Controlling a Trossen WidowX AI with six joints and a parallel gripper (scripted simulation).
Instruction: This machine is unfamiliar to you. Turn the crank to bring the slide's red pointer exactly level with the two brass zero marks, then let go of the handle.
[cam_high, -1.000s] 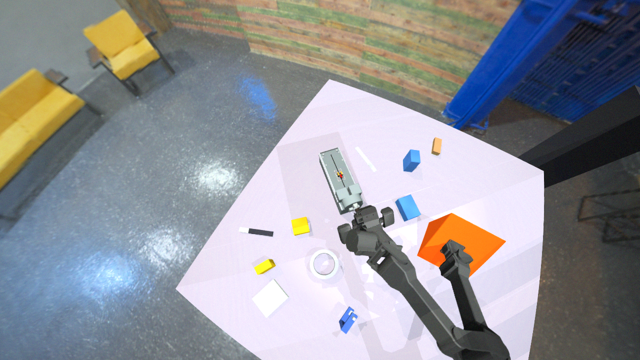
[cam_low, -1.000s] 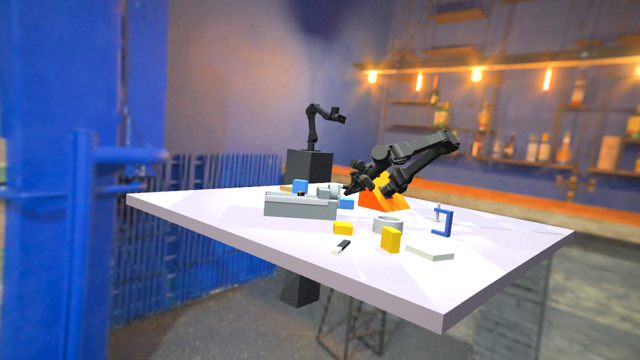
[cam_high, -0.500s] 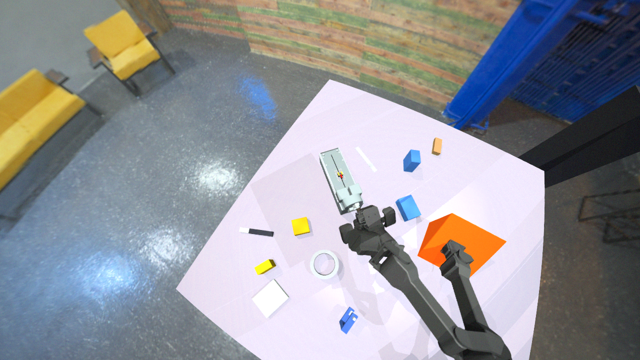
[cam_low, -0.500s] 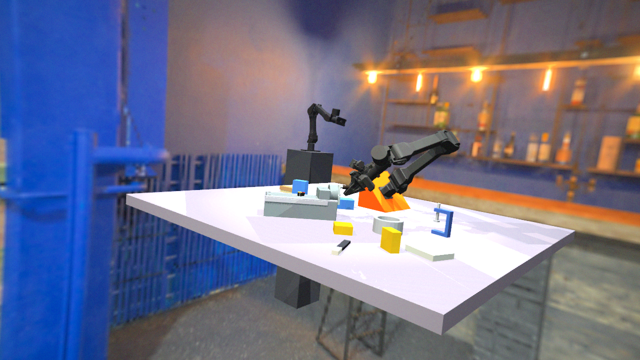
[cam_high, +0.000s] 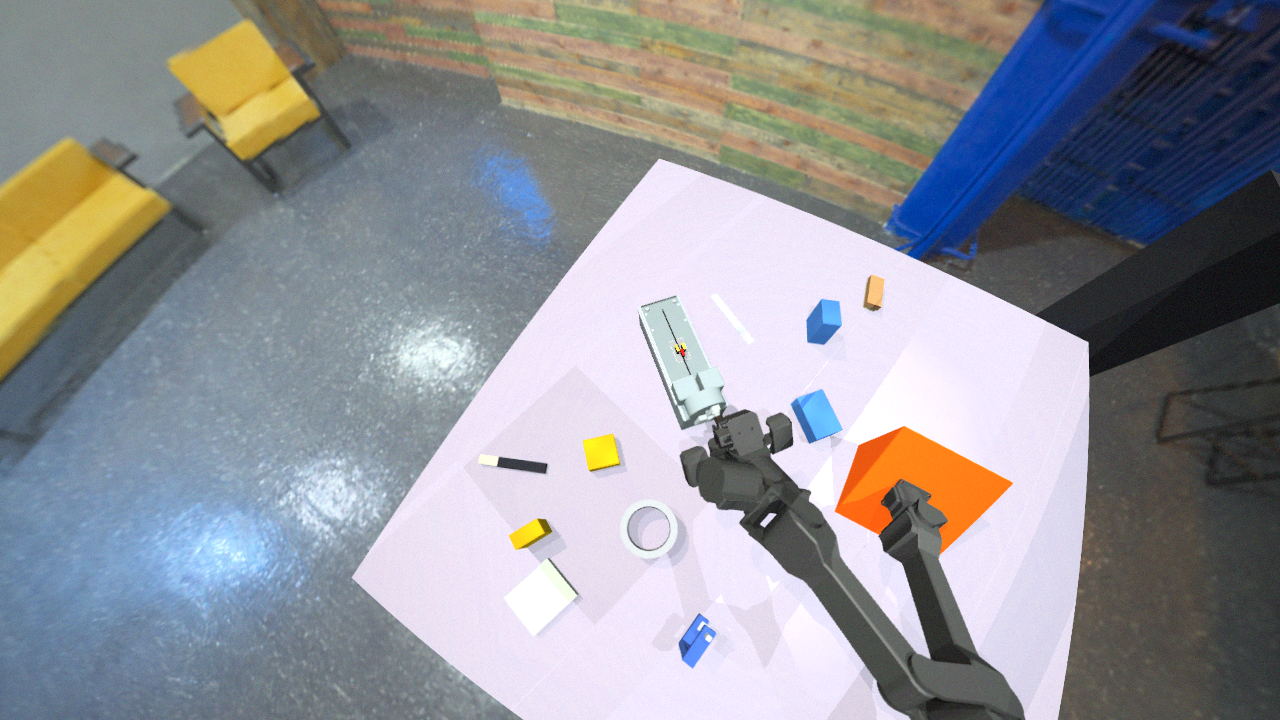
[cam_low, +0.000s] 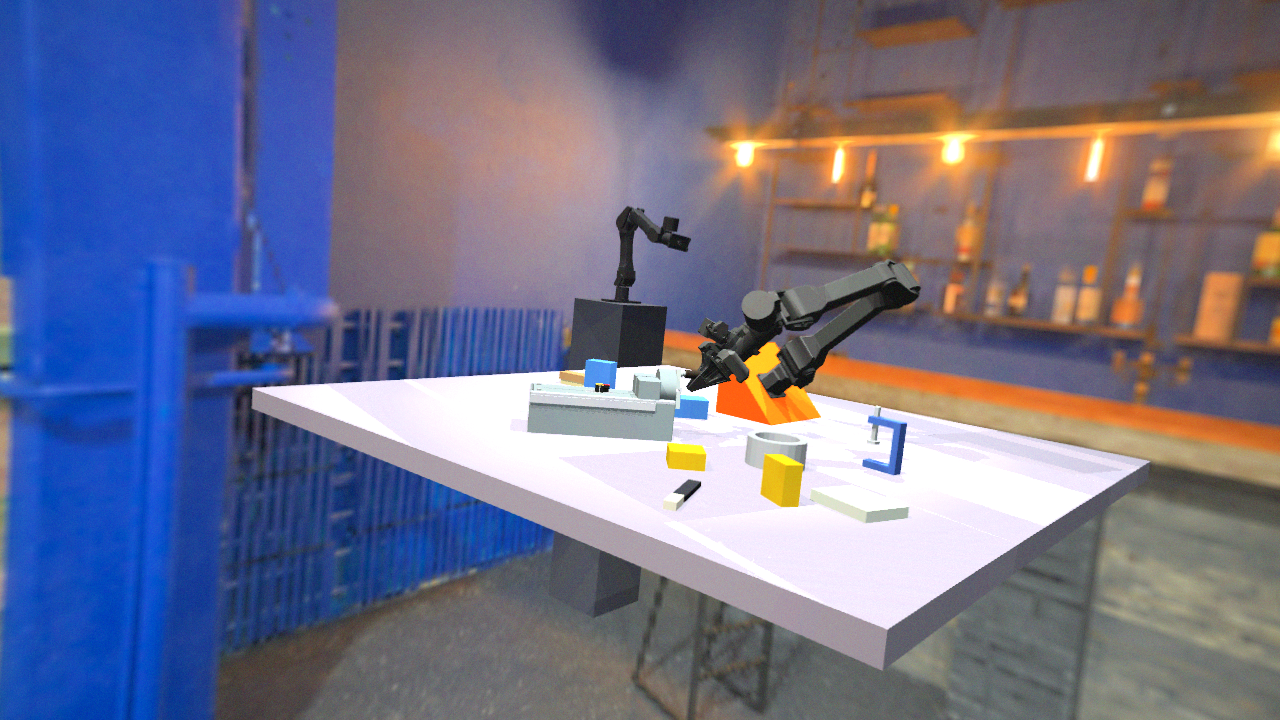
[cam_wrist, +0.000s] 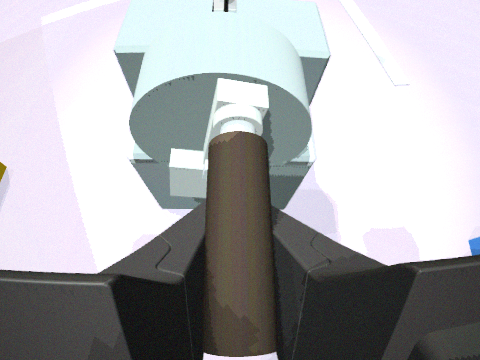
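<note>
Now: gripper tip 1 cm past the brown crank handle, 1 cm to the right of it and 3 cm below it. Round my gripper tip: metal strip 7 cm ahead, 27 cm to the right, 9 cm below; then blue clamp 14 cm behind, 33 cm to the left, 4 cm below; then red pointer 12 cm ahead, 10 cm to the right, 1 cm below.
</note>
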